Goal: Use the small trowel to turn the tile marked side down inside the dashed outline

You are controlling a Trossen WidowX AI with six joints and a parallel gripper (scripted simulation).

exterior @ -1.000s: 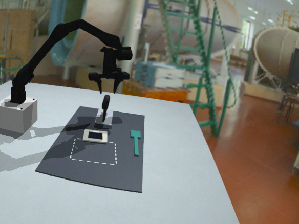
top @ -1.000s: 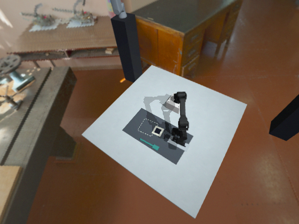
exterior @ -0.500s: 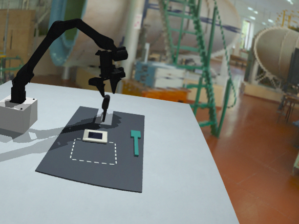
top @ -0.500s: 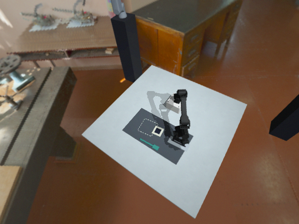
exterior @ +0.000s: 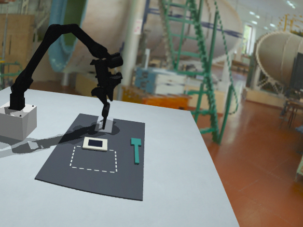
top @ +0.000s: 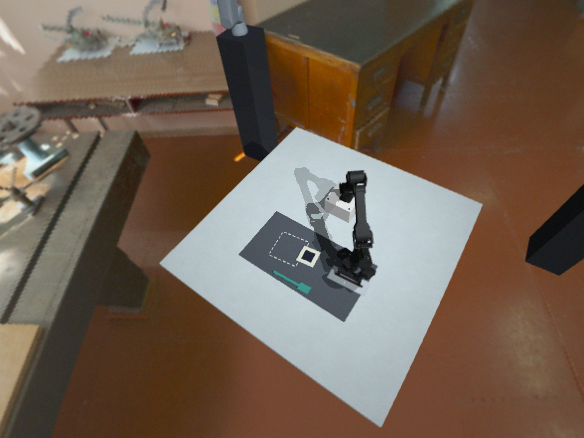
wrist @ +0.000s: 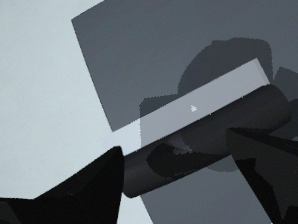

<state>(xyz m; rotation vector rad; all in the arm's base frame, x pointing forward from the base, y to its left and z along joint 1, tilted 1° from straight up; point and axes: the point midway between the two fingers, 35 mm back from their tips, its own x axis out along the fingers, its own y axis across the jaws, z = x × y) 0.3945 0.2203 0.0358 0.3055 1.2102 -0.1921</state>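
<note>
The black-handled float lies 6 cm below my gripper tip, 4 cm to the right of it and 1 cm behind it. Also, from my gripper tip: dark mat (25 cm to the right, 11 cm below, 1 cm behind); teal trowel (24 cm to the right, 13 cm ahead, 9 cm below); tile (25 cm to the right, 9 cm below, 3 cm behind).
</note>
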